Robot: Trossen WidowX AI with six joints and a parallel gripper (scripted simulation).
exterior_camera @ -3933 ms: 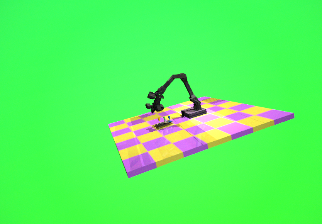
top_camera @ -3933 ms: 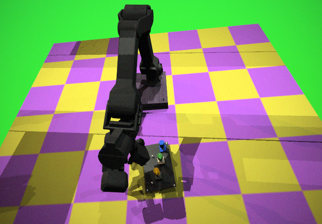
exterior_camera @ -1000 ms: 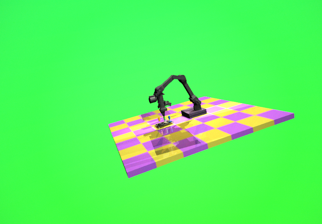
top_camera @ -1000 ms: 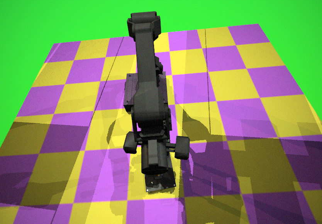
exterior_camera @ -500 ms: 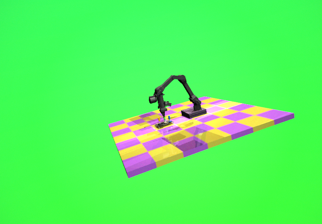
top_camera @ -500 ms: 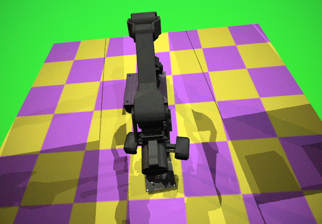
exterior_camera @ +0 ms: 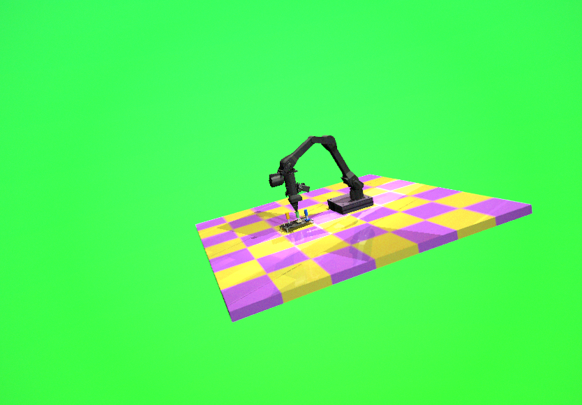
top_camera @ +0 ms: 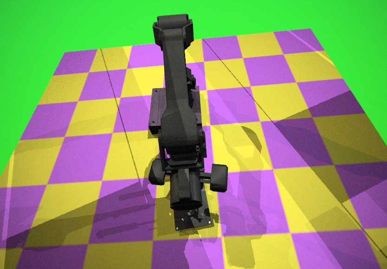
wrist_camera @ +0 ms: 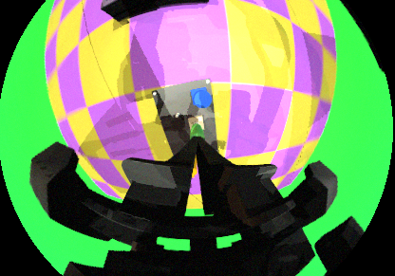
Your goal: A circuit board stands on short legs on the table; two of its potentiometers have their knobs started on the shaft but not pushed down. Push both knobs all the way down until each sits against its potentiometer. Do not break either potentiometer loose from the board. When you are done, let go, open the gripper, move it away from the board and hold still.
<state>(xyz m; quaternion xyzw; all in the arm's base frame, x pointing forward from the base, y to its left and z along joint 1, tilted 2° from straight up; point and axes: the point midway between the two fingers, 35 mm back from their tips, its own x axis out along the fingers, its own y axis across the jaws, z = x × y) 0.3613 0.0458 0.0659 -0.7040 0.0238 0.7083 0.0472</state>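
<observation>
The green knob is 10 mm below my gripper tip. The rest, counted from my gripper tip: orange knob (50 mm ahead, 10 mm to the right, 10 mm below).
</observation>
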